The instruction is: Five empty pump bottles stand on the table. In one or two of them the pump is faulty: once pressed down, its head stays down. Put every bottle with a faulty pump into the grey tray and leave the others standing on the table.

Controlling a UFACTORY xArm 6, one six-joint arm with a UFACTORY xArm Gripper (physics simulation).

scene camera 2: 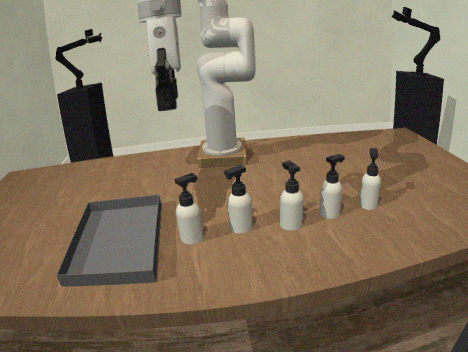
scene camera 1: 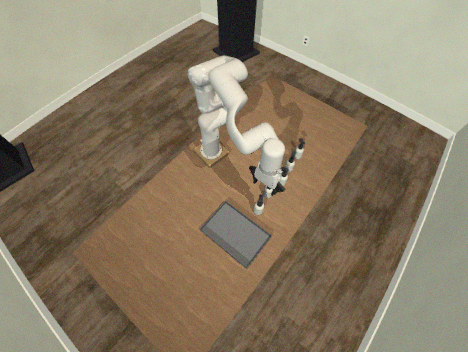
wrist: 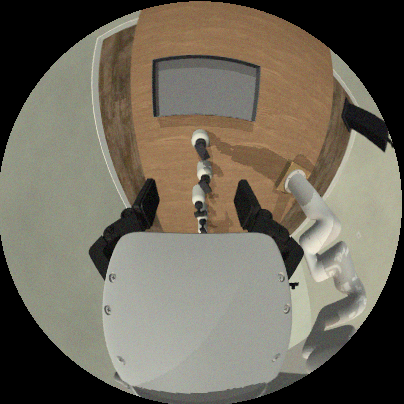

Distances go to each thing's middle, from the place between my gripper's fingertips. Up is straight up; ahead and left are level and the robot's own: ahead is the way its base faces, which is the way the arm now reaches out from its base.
The grey tray (scene camera 2: 116, 241) is 10 mm ahead of my hand, 170 mm to the right of it and 280 mm below it.
